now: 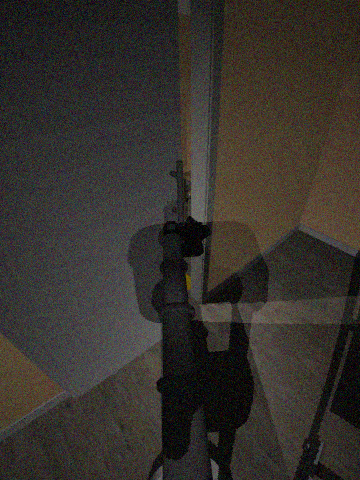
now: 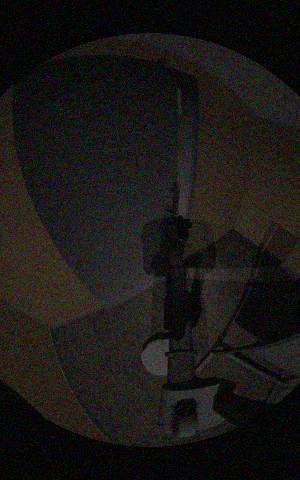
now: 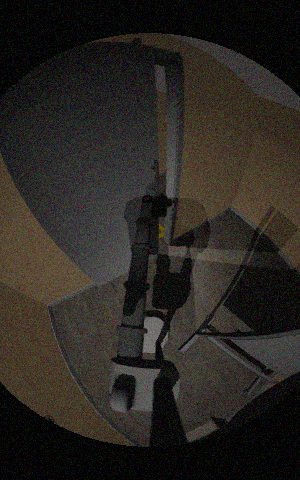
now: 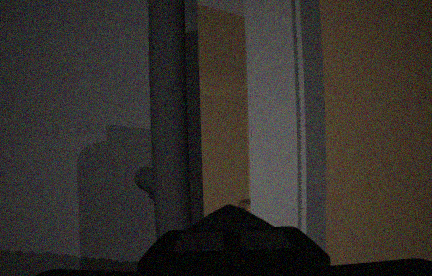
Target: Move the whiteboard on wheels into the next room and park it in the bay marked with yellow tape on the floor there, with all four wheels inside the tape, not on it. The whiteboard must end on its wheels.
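Places are measured from the robot's base along level axes (x ahead, y left, z up), in centimetres.
Where they show: gripper, fingertip midpoint: (image 1: 189, 218) (image 2: 178, 215) (image 3: 161, 193) (image 4: 229, 223); robot's base, link origin: (image 2: 161, 355) (image 3: 148, 333).
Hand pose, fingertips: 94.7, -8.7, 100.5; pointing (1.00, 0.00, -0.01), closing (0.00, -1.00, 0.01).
Things, the pixels of their top centre, and the offset from my fingertips, as dx, dy, dz. "*": a spot on its surface instead.
- vertical grey pull bar, top centre: (image 1: 179, 161) +1.5, +4.0, +26.2
- caster, surface spot: (image 1: 306, 450) * -80.1, -56.4, -100.0
The scene is very dark. A large grey door (image 1: 86, 171) (image 3: 78, 161) (image 4: 69, 88) fills the left, with a vertical grey pull bar (image 1: 179, 184) (image 4: 171, 123) near its right edge. My gripper (image 1: 194, 226) (image 3: 159, 203) (image 2: 172, 224) (image 4: 229, 223) is at the end of the outstretched arm, just right of the bar. Its fingers meet in a point with nothing between them. The whiteboard on wheels (image 1: 348, 386) (image 3: 266, 300) (image 2: 268, 311) stands at my right, with its dark post (image 1: 336, 369) and a caster (image 1: 306, 450) on the floor.
A pale door frame (image 1: 200, 129) (image 4: 270, 123) rises right of the bar, with a narrow gap showing tan wall beyond. A tan wall (image 1: 279, 107) stands on the right. My base (image 3: 136, 386) sits on the wood floor close to the door.
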